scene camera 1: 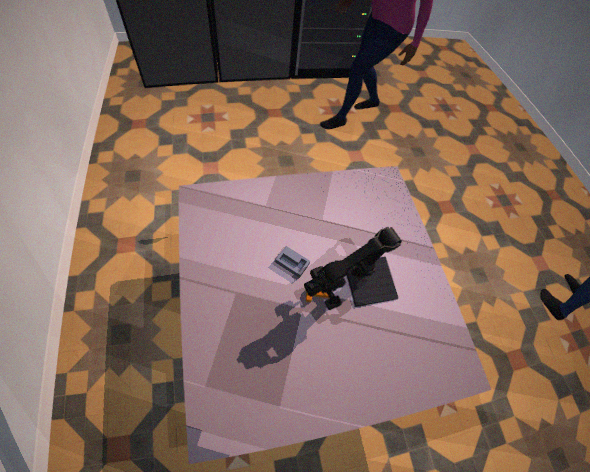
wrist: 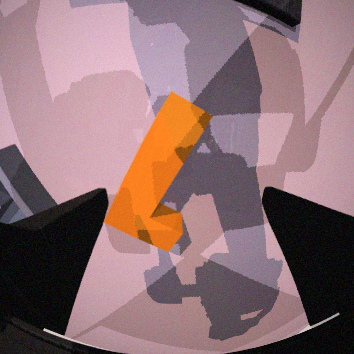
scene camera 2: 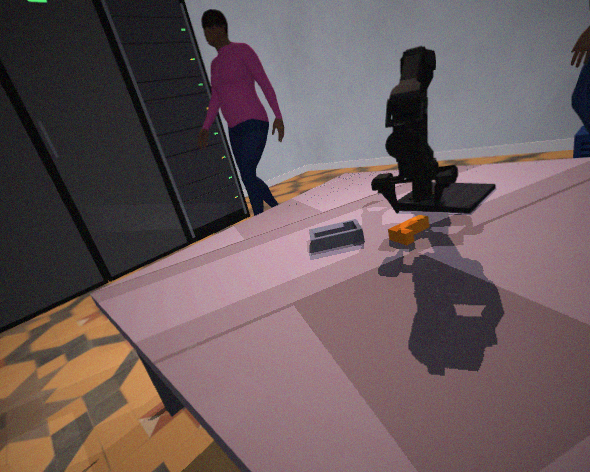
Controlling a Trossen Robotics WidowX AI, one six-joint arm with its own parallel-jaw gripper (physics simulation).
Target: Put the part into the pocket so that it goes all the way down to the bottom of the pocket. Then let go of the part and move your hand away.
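Places are measured from the arm's base along level axes (x ahead, y up, z right), in metres.
Where they show: gripper, fingertip midpoint: (scene camera 1: 322,294) (wrist: 186,195) (scene camera 2: 416,211); arm's base, link origin: (scene camera 1: 361,271) (scene camera 2: 422,196).
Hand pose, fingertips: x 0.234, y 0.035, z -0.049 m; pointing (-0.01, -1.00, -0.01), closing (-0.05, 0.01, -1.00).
Observation:
Things, the pixels of their centre, and the offset from my fingertips. Level surfaces: height alone.
- orange L-shaped block, body centre: (wrist: 169,177) (scene camera 2: 413,229) (scene camera 1: 318,295) dx +0.008, dy -0.044, dz +0.010 m
- grey block with the pocket, body centre: (wrist: 4,210) (scene camera 2: 335,235) (scene camera 1: 292,261) dx +0.058, dy -0.040, dz +0.208 m
- pink table, surface height: dy -0.058 m
The part is an orange L-shaped block (scene camera 1: 315,296) (scene camera 2: 407,231) (wrist: 145,175) lying flat on the pink table. In the wrist view its long leg slants from upper middle to lower left, and its short foot points right. The grey block with the pocket (scene camera 1: 289,270) (scene camera 2: 338,243) (wrist: 31,172) stands apart from the part; its pocket shows empty in the scene views, and in the wrist view it is partly hidden behind the left finger. My gripper (scene camera 1: 322,294) (scene camera 2: 416,206) (wrist: 186,195) is open and empty above the part, which appears left of the middle between the fingertips.
The arm's dark base plate (scene camera 1: 380,287) (scene camera 2: 467,196) stands on the pink table (scene camera 1: 225,230) (scene camera 2: 225,310) near the part. Shadows of the arm fall across the part and the table. Dark cabinets (scene camera 1: 255,40) (scene camera 2: 60,125) and a walking person in pink (scene camera 1: 362,65) (scene camera 2: 240,90) are beyond the table.

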